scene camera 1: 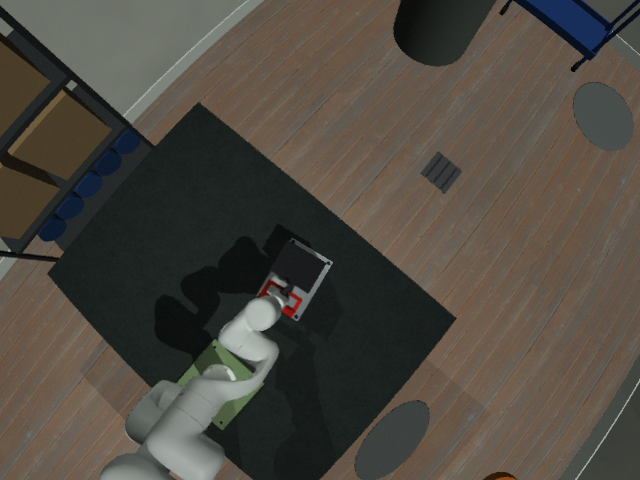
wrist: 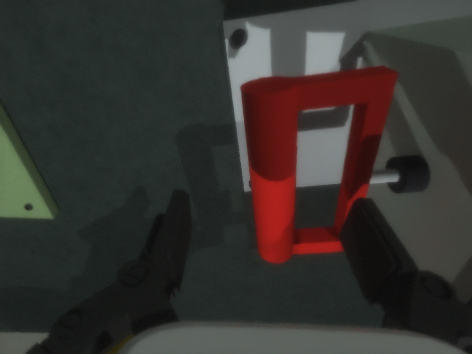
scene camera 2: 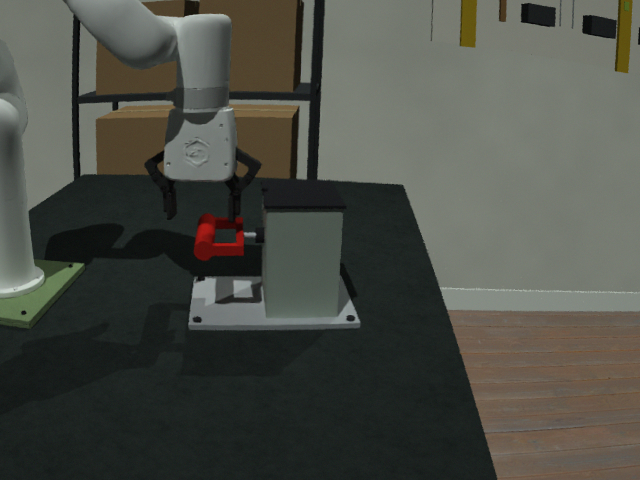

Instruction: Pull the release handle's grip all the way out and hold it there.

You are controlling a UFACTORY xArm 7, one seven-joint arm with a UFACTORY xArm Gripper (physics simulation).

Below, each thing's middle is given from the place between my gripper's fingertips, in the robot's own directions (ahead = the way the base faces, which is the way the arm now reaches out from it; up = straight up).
Scene:
Now: the light grey base plate [scene camera 2: 218, 302] 13 cm below my hand and 10 cm ahead of it.

